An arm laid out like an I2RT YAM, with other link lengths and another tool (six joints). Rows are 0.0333 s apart.
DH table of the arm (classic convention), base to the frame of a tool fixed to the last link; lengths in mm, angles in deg. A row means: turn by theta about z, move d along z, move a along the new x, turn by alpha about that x. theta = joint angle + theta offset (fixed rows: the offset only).
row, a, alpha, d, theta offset
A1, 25.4, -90, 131.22, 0
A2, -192.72, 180, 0, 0
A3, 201.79, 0, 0, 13.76
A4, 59.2, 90, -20.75, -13.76
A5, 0, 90, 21.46, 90
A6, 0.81, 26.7, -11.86, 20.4
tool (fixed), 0, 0, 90.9, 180
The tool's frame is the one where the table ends.
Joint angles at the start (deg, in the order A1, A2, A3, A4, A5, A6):
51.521, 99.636, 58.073, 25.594, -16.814, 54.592
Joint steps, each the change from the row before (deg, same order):
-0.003, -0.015, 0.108, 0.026, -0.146, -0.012
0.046, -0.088, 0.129, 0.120, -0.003, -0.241
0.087, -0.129, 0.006, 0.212, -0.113, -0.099
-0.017, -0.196, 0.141, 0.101, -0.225, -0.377
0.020, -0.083, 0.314, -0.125, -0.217, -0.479
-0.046, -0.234, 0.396, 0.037, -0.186, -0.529
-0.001, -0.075, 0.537, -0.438, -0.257, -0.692
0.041, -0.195, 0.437, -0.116, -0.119, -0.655
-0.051, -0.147, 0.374, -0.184, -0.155, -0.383
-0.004, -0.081, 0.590, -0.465, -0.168, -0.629
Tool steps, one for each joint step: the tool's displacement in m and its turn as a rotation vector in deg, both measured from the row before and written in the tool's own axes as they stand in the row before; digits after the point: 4 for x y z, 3 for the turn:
0.0008, 0.0000, 0.0002, 0.101, 0.181, 0.030
0.0017, 0.0001, 0.0001, -0.038, 0.444, -0.170
0.0015, -0.0003, -0.0002, 0.104, 0.427, -0.035
0.0024, 0.0004, 0.0000, 0.088, 0.637, -0.242
0.0024, 0.0001, 0.0003, 0.156, 0.534, -0.364
0.0039, 0.0010, 0.0003, -0.046, 0.907, -0.350
0.0030, 0.0003, 0.0006, 0.196, 0.543, -0.561
0.0038, 0.0005, 0.0003, 0.002, 0.828, -0.505
0.0027, 0.0008, 0.0003, -0.002, 0.519, -0.273
0.0031, 0.0006, 0.0006, 0.092, 0.524, -0.512

